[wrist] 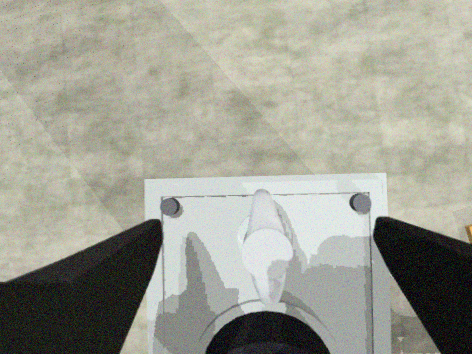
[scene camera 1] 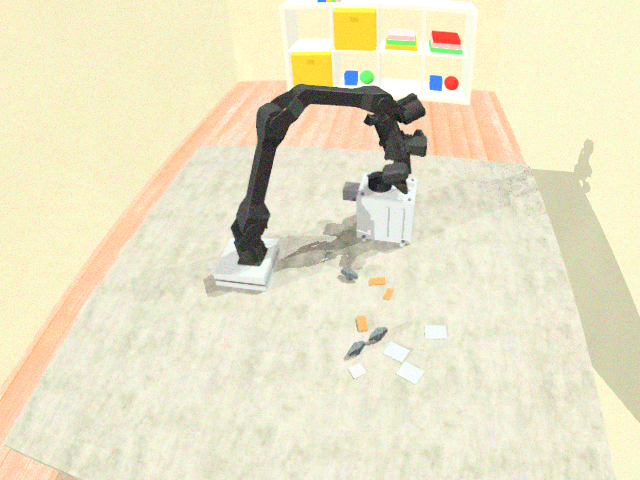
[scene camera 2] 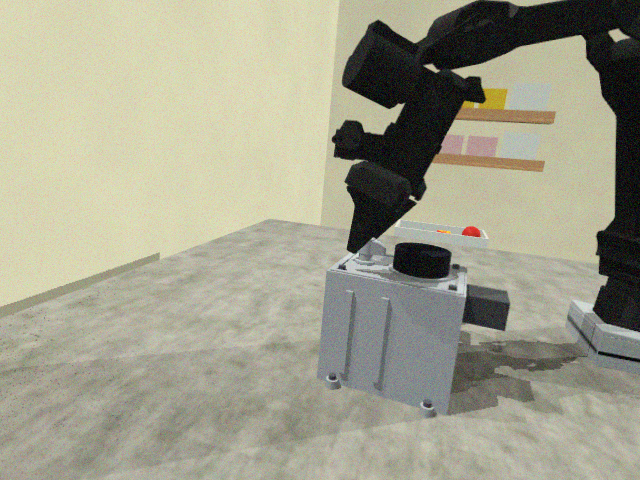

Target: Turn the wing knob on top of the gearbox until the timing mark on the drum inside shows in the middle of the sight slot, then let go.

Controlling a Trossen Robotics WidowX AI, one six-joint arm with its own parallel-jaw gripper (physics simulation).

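Seen in the pictures: gripper, fingertip midpoint: (wrist: 267,228) (scene camera 1: 408,183) (scene camera 2: 361,245); arm's base, origin of the base link: (scene camera 1: 252,256) (scene camera 2: 623,322).
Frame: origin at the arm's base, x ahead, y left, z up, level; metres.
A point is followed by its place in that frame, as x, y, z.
Note:
The light grey gearbox (scene camera 1: 385,219) @[0.313, 0.164, 0.030] (scene camera 2: 413,335) @[0.283, 0.289, 0.034] (wrist: 320,220) @[0.363, 0.199, 0.088] stands upright on the mat. Its pale wing knob (scene camera 2: 373,251) @[0.346, 0.233, 0.105] (wrist: 267,252) @[0.357, 0.227, 0.120] is on top; in the wrist view its wings run nearly up and down the picture, with the upper end slightly left. My gripper (scene camera 1: 404,190) @[0.364, 0.226, 0.108] (scene camera 2: 354,250) @[0.364, 0.226, 0.108] (wrist: 267,228) @[0.364, 0.226, 0.108] is open and points down at the knob end of the gearbox top. In the wrist view one finger is on each side of the knob, with wide gaps. The knob is hidden in scene camera 1. The sight slot and timing mark do not show.
A black round cap (scene camera 1: 379,181) @[0.290, 0.211, 0.116] (scene camera 2: 422,260) @[0.287, 0.261, 0.111] (wrist: 267,340) @[0.322, 0.228, 0.116] rises beside the knob. A dark block (scene camera 1: 351,191) @[0.215, 0.210, 0.076] (scene camera 2: 487,307) @[0.213, 0.253, 0.069] juts from the gearbox side. Orange pieces (scene camera 1: 361,323) @[0.299, -0.127, -0.041], grey pieces (scene camera 1: 349,273) @[0.246, 0.006, -0.022] and white squares (scene camera 1: 435,331) @[0.470, -0.122, -0.045] lie on the mat (scene camera 1: 206,387) @[0.009, -0.365, -0.048]. A white tray (scene camera 2: 408,230) stands behind.

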